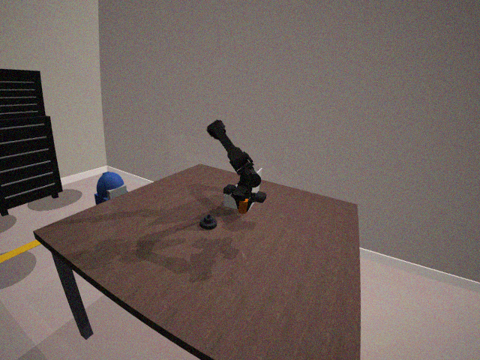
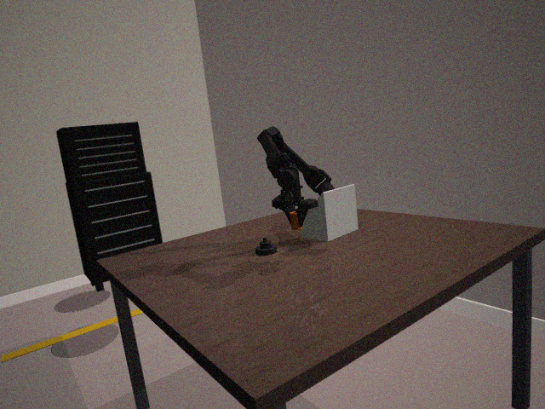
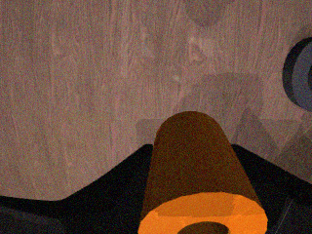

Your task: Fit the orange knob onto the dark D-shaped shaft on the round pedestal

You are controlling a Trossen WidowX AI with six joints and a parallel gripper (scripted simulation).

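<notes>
My gripper tip is now 5 cm short of the round dark pedestal, 15 cm to the left of it and 8 cm above it. Also, from my gripper tip: orange knob: 2 cm above.
</notes>
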